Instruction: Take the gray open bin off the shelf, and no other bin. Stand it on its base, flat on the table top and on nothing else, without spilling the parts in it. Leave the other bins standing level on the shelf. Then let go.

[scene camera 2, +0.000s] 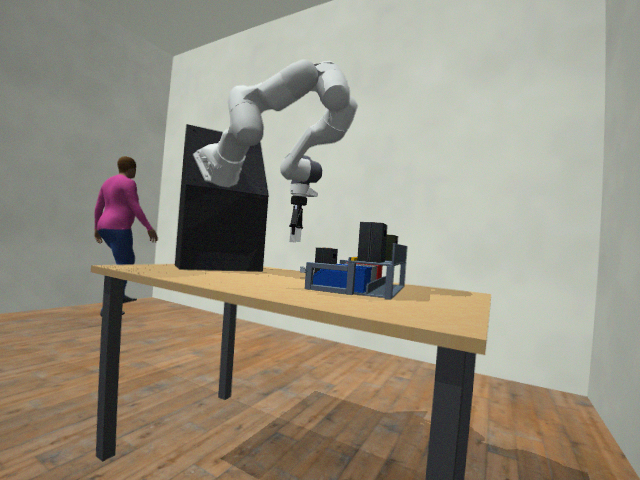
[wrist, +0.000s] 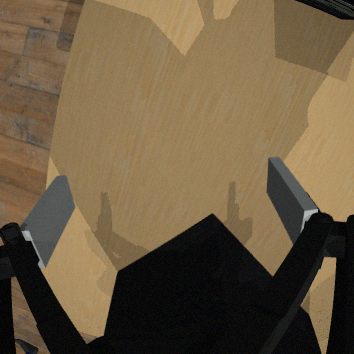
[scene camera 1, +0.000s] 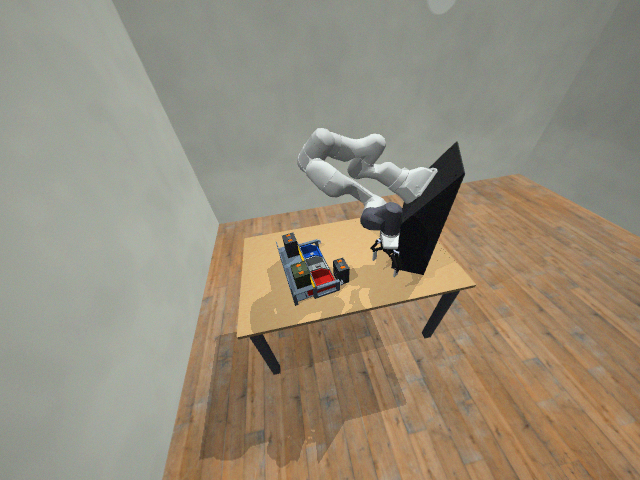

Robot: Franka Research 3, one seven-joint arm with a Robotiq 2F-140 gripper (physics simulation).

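The gray open bin (scene camera 1: 316, 264) sits in the shelf (scene camera 1: 295, 298) (scene camera 2: 388, 284) between the blue bin (scene camera 1: 311, 251) (scene camera 2: 330, 279) and the red bin (scene camera 1: 324, 277). The parts in the gray bin are too small to make out, and the bin cannot be made out in scene camera 2. My gripper (scene camera 1: 385, 264) (scene camera 2: 295, 236) (wrist: 166, 183) is open and empty. It points down above the table top (scene camera 1: 356, 302) (scene camera 2: 279, 294) (wrist: 175, 115), between the shelf and the black robot mount, well apart from the bins.
A dark box (scene camera 1: 341, 270) (scene camera 2: 325, 255) stands on the table by the shelf's front, near the red bin. A tall dark box (scene camera 1: 290, 244) (scene camera 2: 372, 241) and an olive box (scene camera 1: 300, 274) stand on the shelf's rear part. The black mount (scene camera 1: 434, 222) (scene camera 2: 222, 227) rises behind my gripper.
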